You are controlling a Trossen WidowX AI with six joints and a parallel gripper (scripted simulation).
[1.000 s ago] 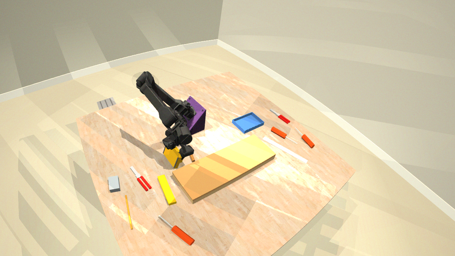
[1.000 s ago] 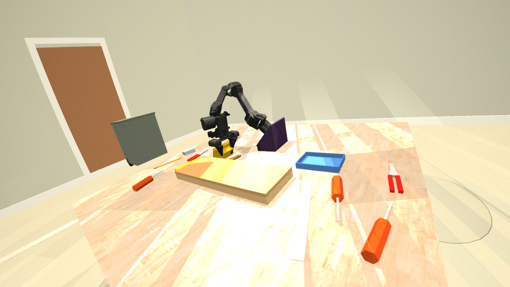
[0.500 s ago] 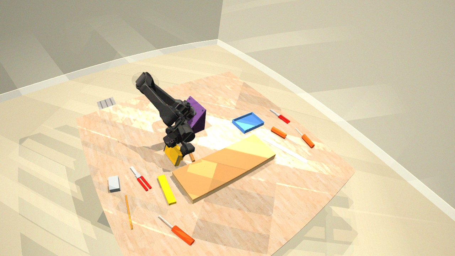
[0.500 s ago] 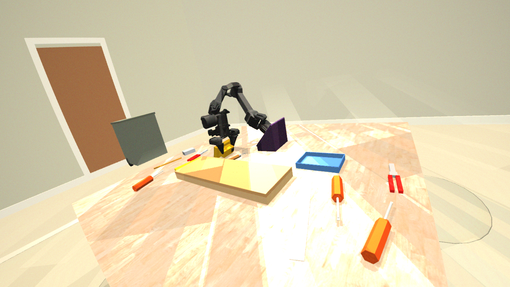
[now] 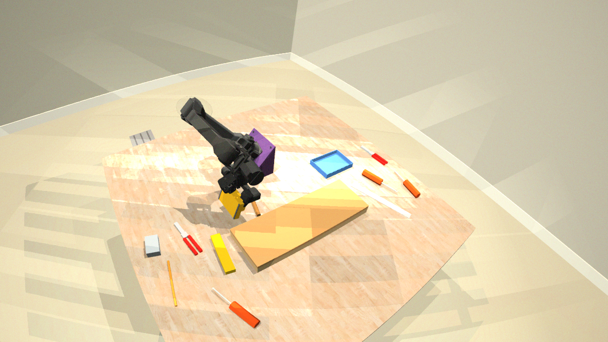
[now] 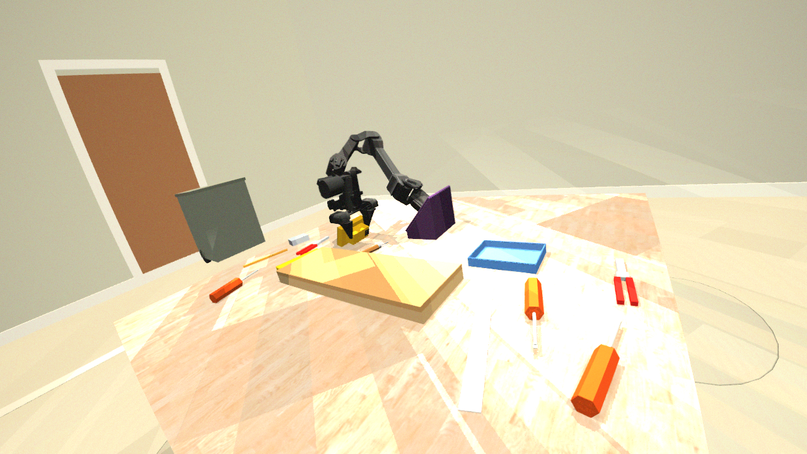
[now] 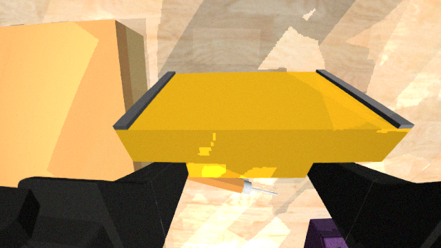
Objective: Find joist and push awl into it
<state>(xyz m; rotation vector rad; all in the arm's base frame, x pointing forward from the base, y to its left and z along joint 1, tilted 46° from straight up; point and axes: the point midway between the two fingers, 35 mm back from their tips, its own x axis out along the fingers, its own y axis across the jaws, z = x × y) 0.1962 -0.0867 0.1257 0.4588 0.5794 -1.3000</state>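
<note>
Now: gripper tip 60 mm to the right of the awl, 50 mm above it and 10 mm past it. Round my gripper tip: yellow level: 170 mm ahead, 140 mm to the right, 40 mm below; grey block: 370 mm to the right, 60 mm ahead, 40 mm below; yellow stud finder: 10 mm to the right, 10 mm behind.
</note>
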